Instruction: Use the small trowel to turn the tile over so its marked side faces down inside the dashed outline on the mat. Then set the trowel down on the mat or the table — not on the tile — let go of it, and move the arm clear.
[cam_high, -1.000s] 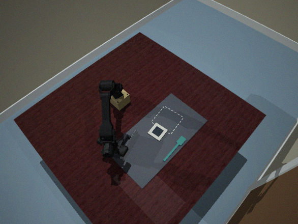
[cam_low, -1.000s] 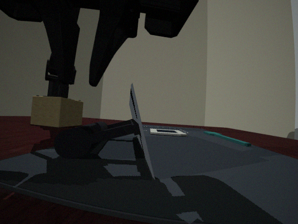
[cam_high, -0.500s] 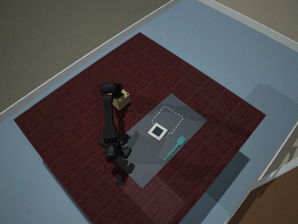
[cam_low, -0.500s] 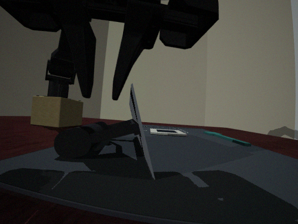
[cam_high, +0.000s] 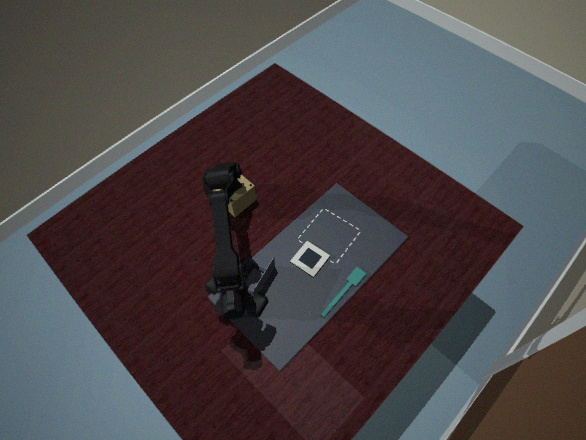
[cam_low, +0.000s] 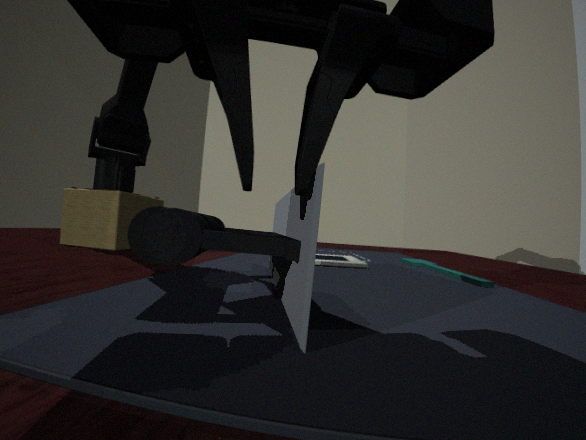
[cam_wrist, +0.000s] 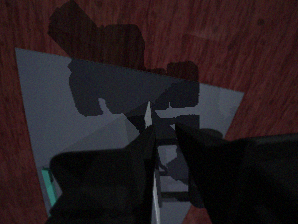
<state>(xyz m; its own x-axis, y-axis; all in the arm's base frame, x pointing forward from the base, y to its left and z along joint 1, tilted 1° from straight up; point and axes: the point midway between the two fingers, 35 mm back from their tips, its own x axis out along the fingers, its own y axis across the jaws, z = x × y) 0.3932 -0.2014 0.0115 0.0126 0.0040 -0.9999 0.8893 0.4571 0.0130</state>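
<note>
Now: gripper tip 5 cm to the right of the trowel, 5 cm past it and 3 cm above it. Also, from my gripper tip: grey mat: 28 cm to the left, 8 cm below; then tile: 29 cm to the left, 6 cm below, 2 cm behind; then teal flat tool: 32 cm to the left, 13 cm ahead, 6 cm below.
</note>
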